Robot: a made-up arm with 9 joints. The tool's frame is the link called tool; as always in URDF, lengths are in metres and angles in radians. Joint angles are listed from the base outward. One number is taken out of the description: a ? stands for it. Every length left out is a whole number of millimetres.
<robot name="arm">
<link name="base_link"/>
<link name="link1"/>
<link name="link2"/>
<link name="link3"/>
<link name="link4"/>
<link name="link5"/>
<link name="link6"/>
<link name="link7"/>
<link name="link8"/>
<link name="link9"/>
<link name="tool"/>
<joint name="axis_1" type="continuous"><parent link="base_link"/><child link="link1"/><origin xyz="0.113 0 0.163" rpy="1.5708 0 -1.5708"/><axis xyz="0 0 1"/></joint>
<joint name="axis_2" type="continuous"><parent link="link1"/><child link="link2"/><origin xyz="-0.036 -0.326 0" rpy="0 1.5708 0"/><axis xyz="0 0 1"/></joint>
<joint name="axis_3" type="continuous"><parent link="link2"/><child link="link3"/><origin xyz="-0.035 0.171 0" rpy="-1.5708 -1.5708 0"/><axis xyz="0 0 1"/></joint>
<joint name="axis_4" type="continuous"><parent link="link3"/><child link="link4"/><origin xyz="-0.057 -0.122 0" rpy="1.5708 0 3.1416"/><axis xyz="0 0 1"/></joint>
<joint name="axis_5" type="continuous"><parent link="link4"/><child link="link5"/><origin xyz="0.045 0.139 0" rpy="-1.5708 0 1.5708"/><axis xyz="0 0 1"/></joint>
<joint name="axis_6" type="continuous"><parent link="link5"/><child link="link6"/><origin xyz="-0.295 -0.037 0" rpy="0 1.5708 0"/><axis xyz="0 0 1"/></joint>
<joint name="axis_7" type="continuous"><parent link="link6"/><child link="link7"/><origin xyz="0.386 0.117 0" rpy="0 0 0"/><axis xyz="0 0 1"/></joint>
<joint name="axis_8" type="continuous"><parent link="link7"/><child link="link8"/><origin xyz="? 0.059 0" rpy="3.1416 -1.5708 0"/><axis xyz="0 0 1"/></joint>
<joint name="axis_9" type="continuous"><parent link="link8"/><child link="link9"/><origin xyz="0.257 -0.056 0" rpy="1.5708 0 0"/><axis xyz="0 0 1"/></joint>
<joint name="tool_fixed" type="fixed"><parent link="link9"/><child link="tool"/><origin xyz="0.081 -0.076 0" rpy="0 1.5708 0"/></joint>
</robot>
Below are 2 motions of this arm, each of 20 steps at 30 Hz.
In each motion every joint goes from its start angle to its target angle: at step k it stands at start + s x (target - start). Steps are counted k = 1, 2, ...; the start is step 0. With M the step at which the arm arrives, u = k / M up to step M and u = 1 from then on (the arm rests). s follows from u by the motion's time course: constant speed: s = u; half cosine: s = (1 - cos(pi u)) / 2; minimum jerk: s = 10 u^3 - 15 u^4 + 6 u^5.
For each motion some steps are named. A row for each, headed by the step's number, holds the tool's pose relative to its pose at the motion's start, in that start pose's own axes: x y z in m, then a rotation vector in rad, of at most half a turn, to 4 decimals.
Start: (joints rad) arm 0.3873 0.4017 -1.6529 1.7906 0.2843 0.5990 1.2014 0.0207 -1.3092
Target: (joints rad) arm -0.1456 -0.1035 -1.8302 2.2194 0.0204 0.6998 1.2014 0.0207 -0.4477
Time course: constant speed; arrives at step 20
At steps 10, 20:
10: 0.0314 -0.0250 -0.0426 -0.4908 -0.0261 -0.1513
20: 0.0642 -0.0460 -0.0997 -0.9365 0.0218 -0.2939

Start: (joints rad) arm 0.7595 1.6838 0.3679 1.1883 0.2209 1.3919 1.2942 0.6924 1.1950
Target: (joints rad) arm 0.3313 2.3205 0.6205 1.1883 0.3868 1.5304 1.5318 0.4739 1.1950
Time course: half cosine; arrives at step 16
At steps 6, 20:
6: 0.0603 0.1509 0.0512 -0.1691 -0.1610 0.1803
20: 0.0632 0.4691 0.0731 -0.3110 -0.6304 0.6262

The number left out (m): -0.08
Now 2 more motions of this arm.
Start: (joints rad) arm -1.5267 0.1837 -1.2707 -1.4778 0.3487 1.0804 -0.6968 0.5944 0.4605
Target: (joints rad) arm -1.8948 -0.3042 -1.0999 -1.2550 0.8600 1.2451 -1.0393 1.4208 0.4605
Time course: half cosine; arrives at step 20
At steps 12, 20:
12: 0.1506 -0.1038 -0.0620 -0.1796 0.0701 0.1854
20: 0.2549 -0.1462 -0.0490 -0.2499 0.0778 0.2980

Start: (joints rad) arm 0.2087 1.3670 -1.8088 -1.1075 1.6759 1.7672 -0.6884 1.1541 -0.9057
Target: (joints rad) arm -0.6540 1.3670 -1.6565 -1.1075 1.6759 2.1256 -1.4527 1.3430 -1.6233
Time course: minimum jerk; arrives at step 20
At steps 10, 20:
10: -0.1109 -0.0970 0.0248 0.6072 0.3156 -0.2364
20: -0.2086 -0.1610 0.0792 1.1460 0.5487 -0.6533

